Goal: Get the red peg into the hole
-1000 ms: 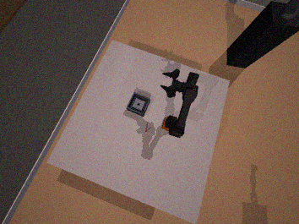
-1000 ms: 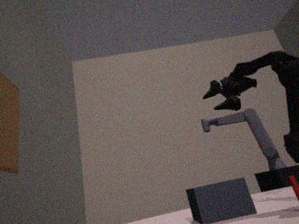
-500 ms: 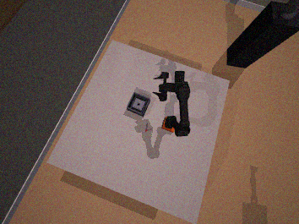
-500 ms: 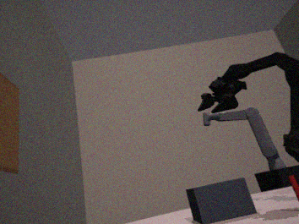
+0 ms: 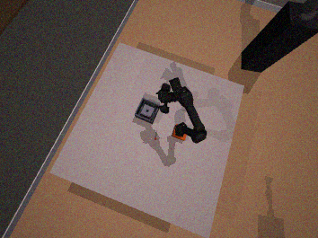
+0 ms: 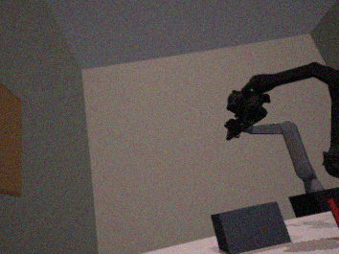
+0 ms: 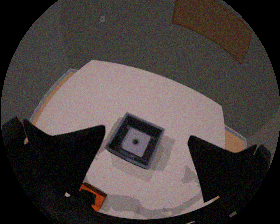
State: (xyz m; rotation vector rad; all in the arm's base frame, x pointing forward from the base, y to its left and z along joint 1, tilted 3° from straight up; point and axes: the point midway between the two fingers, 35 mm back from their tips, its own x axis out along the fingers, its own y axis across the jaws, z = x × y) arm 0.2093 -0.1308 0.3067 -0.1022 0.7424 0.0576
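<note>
The red peg is 290 mm below my gripper tip, 230 mm to the left of it and 40 mm behind it. Round my gripper tip: grey plate 280 mm below, 60 mm ahead, 10 mm to the left; then dark box 300 mm below, 60 mm ahead, 10 mm to the left.
</note>
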